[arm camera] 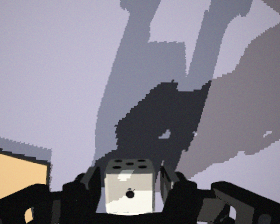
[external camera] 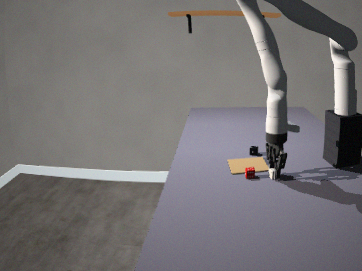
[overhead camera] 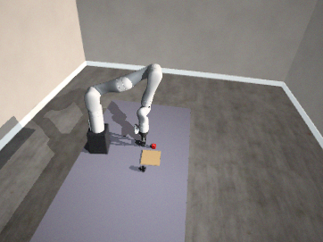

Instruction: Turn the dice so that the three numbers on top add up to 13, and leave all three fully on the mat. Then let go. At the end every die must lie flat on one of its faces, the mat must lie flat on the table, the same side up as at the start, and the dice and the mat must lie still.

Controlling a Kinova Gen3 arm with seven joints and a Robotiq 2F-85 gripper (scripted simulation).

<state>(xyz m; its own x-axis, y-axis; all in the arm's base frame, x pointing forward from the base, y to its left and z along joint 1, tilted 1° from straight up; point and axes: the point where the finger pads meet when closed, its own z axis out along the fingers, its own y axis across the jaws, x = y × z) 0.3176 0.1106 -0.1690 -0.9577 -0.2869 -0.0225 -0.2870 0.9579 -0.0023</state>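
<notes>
The white die lies right at my hand. The rest, counted from my hand: black die: 25 cm to the right, 6 cm ahead; then tan mat: 12 cm to the right, 9 cm ahead, 2 cm below; then red die: 9 cm ahead, 2 cm to the right.
</notes>
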